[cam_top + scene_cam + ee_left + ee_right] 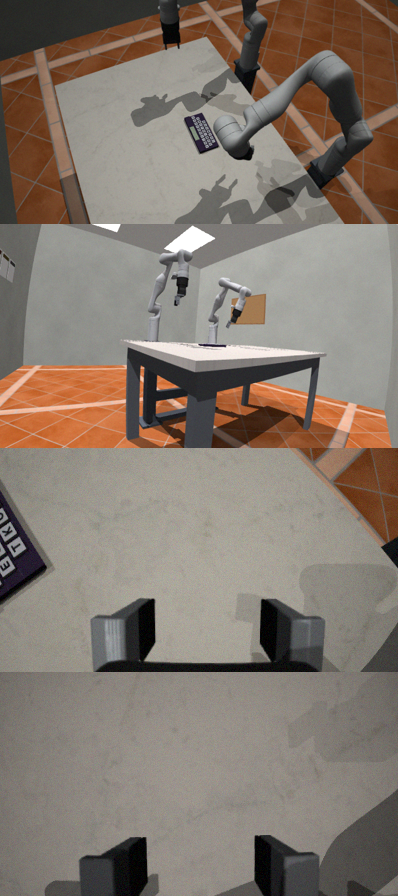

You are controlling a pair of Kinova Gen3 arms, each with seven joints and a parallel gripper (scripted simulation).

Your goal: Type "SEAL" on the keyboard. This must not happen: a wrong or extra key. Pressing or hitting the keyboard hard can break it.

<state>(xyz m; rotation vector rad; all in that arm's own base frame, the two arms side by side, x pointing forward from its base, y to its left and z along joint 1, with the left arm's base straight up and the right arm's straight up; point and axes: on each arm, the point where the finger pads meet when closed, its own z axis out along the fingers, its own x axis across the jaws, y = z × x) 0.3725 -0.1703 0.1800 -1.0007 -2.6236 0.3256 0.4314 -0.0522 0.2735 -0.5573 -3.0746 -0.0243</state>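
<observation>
Right now my left hand is 50 mm short of the key, 300 mm to the left of it and 160 mm above it.
</observation>
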